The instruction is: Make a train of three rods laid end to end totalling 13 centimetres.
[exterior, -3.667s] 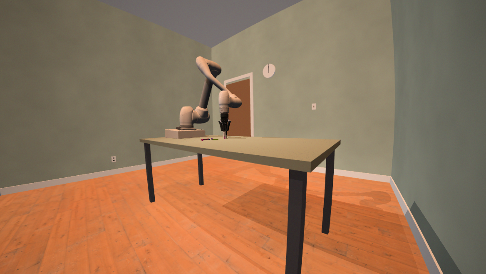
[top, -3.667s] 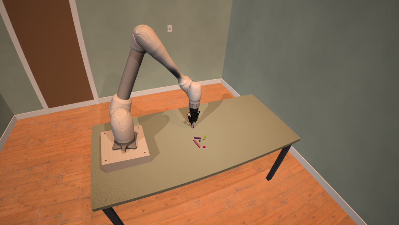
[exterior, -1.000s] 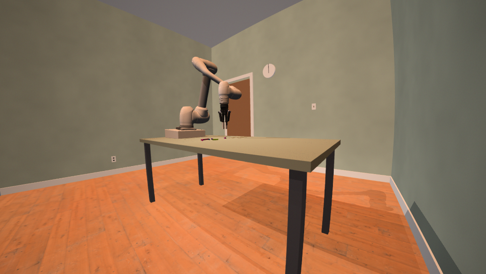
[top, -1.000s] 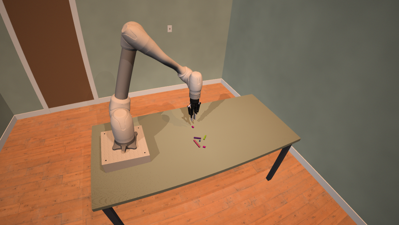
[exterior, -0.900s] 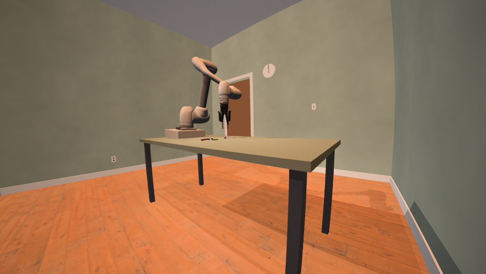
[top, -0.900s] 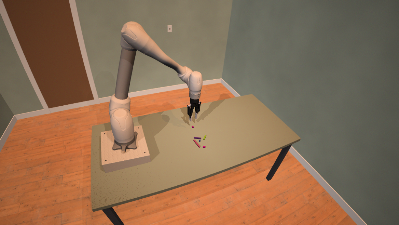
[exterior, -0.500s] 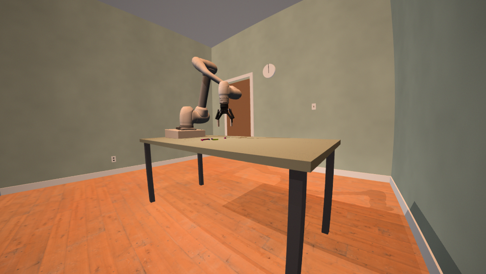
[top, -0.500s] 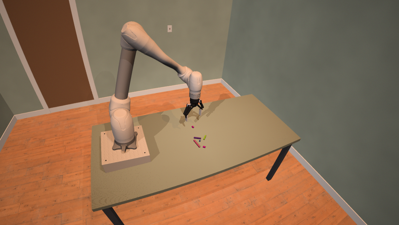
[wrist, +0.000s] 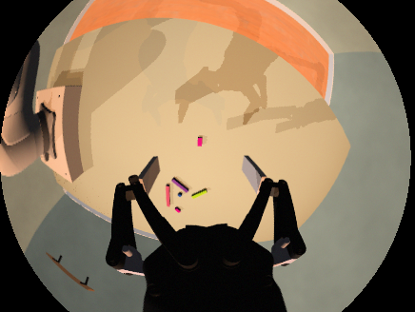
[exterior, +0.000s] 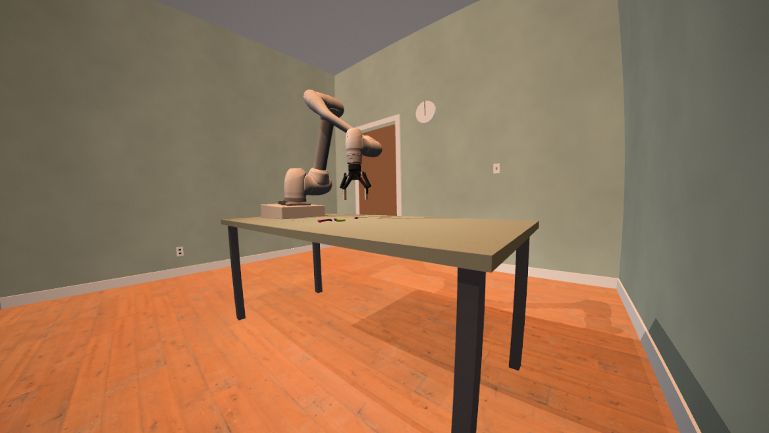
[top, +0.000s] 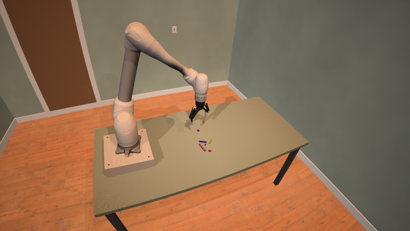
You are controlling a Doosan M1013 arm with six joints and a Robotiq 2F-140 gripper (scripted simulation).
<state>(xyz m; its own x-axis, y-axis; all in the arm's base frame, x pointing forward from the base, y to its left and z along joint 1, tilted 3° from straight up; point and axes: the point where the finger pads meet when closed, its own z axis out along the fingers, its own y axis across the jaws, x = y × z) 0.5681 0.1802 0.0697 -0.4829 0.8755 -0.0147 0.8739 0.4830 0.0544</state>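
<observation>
Now: the lime rod 140 mm to the right of my hand, 120 mm below it and 80 mm ahead of it. The rest, counted from my hand: blue rod: 170 mm to the right, 120 mm below, 20 mm ahead; then pink rod: 200 mm to the right, 120 mm below, 10 mm behind; then purple rod: 140 mm to the right, 120 mm below, 10 mm ahead.
</observation>
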